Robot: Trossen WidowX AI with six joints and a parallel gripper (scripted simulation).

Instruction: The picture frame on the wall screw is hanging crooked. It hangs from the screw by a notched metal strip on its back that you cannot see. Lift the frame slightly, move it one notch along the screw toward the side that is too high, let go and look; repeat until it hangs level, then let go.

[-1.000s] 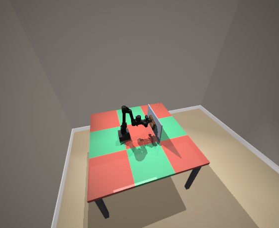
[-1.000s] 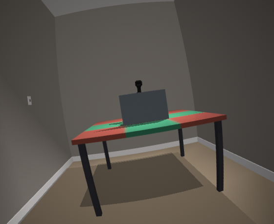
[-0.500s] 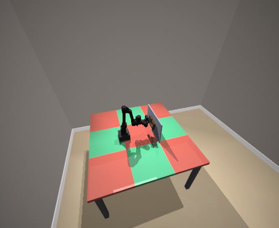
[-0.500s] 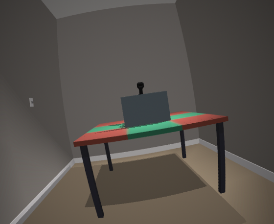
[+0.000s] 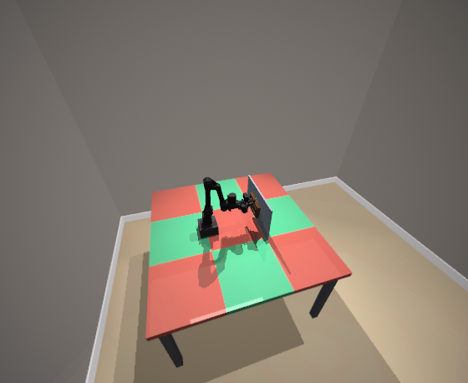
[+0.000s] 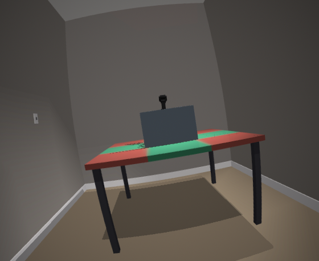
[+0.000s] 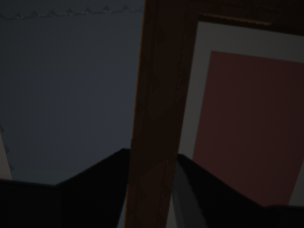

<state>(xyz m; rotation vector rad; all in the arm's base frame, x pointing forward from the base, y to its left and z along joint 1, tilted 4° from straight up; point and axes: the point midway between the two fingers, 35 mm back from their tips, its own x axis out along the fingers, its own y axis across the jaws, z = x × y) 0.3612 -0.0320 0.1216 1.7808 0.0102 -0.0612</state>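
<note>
The picture frame lies 5 cm below my gripper tip, 1 cm to the left of it and 1 cm ahead of it. The rest, counted from my gripper tip: grey wall panel (6 cm below, 3 cm ahead, 1 cm to the left).
</note>
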